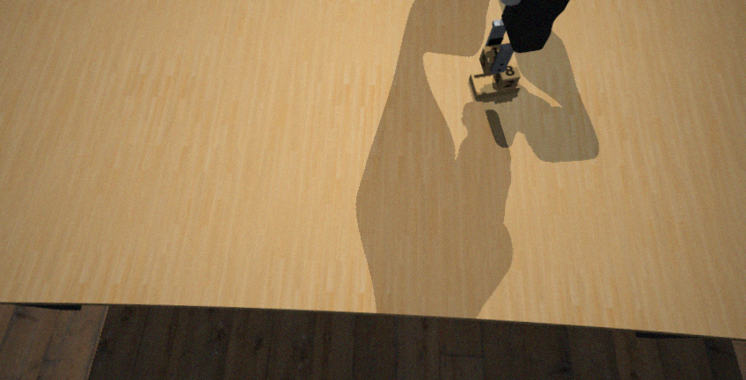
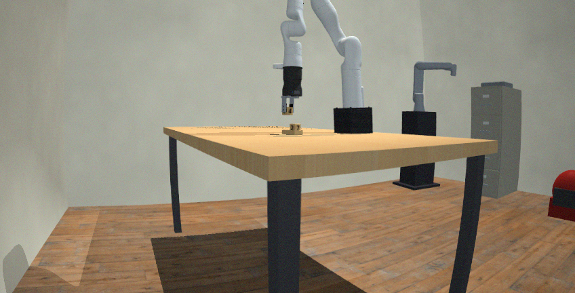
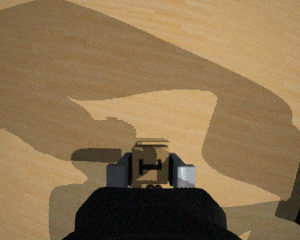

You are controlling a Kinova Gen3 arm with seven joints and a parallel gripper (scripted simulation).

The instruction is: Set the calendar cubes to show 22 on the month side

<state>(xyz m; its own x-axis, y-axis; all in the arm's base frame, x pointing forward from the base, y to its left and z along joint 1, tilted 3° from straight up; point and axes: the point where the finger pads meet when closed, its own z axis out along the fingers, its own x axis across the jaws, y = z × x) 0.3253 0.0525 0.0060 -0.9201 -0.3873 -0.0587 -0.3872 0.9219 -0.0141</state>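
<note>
My gripper is now 8 cm above the wooden number cube, 4 cm to the right of it and 2 cm past it. Round my hand: wooden calendar tray: 10 cm below, 2 cm to the left, 1 cm behind.
</note>
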